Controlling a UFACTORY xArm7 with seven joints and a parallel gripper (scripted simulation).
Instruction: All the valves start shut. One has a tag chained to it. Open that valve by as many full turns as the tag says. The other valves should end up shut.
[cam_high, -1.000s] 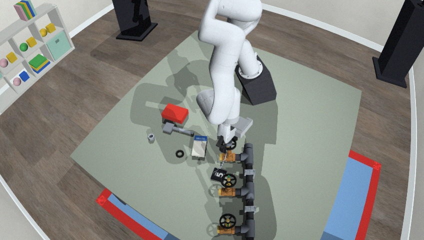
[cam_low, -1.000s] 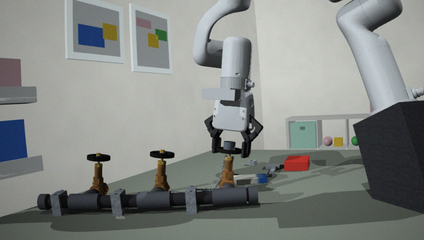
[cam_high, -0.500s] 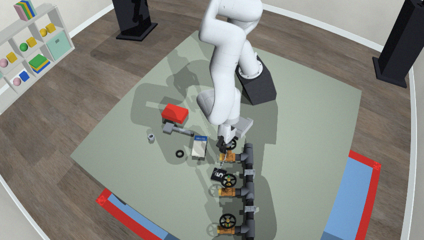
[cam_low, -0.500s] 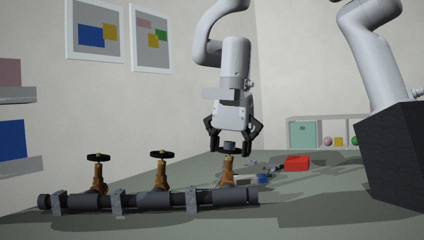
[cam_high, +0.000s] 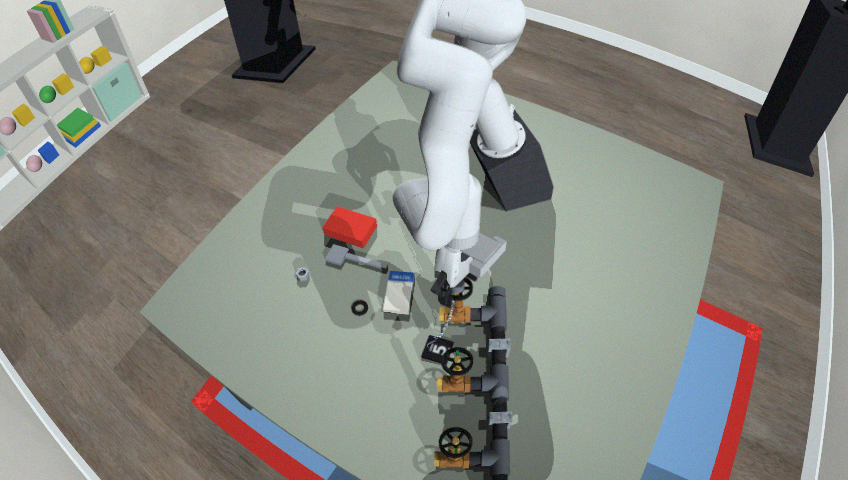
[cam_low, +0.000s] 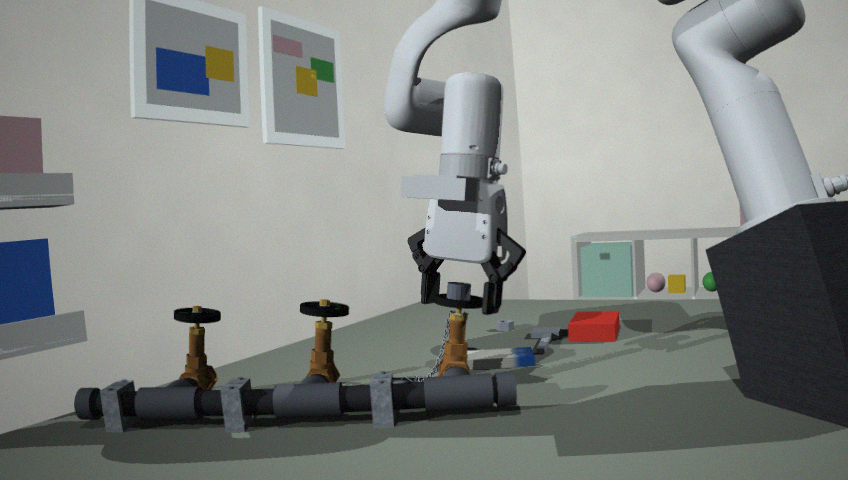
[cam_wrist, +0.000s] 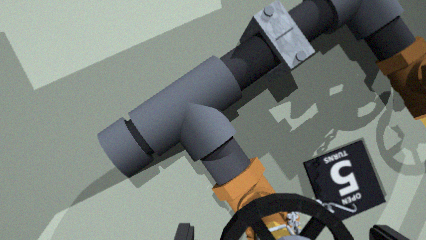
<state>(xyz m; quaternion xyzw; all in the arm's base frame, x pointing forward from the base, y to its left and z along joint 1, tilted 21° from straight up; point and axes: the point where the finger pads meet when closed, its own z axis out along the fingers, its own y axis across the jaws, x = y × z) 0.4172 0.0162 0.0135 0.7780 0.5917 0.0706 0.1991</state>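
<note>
Right now my hand is 2 cm below the grey cap. Round my hand: black washer 5 cm ahead, 23 cm to the right, 12 cm below; blue box 1 cm behind, 15 cm to the right, 11 cm below; black tag 10 cm ahead, 2 cm to the right, 12 cm below.
</note>
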